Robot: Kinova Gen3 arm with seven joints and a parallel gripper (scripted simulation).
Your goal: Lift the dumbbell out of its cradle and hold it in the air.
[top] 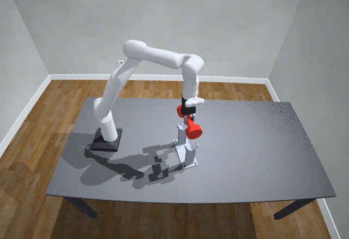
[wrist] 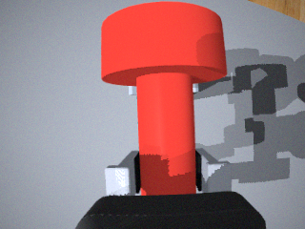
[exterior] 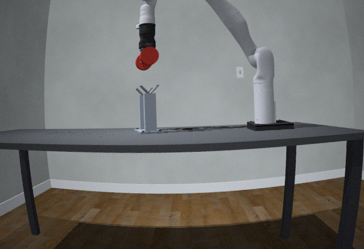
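Now: the red dumbbell right at my hand. Also, from my hand: grey cradle 240 mm below.
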